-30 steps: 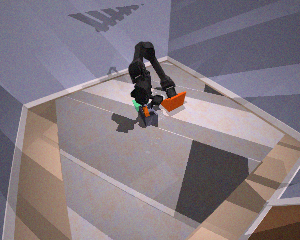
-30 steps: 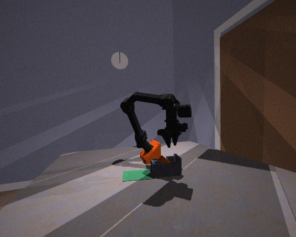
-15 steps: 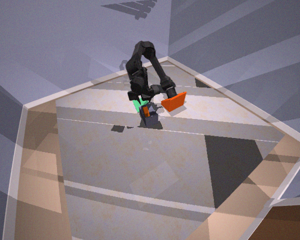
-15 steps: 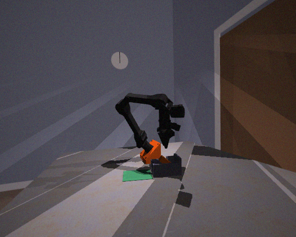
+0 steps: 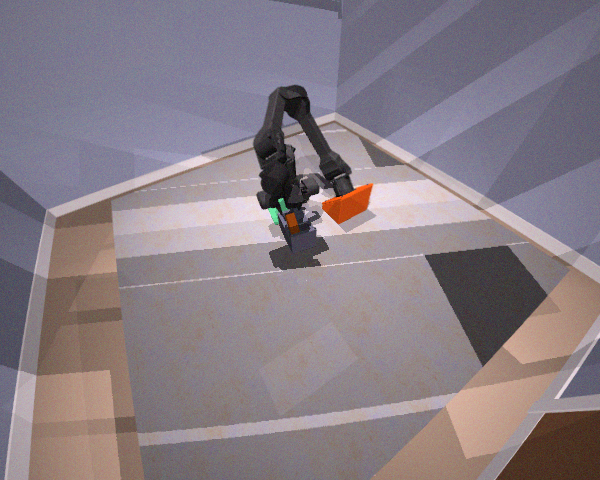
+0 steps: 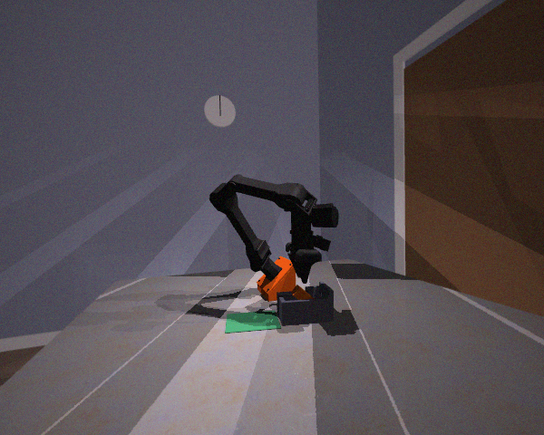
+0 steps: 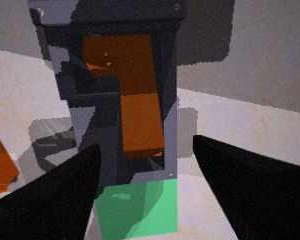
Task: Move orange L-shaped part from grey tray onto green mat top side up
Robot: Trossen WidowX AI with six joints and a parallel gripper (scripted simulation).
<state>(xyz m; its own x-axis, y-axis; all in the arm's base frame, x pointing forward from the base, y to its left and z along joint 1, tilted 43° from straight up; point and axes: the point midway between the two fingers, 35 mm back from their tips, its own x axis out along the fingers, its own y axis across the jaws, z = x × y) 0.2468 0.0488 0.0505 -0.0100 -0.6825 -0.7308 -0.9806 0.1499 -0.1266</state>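
Now: the orange L-shaped part 70 mm below my gripper tip, 30 mm to the left of it and 10 mm behind it. From my gripper tip the other things lie so: green mat 140 mm to the right, 130 mm below, 40 mm behind.
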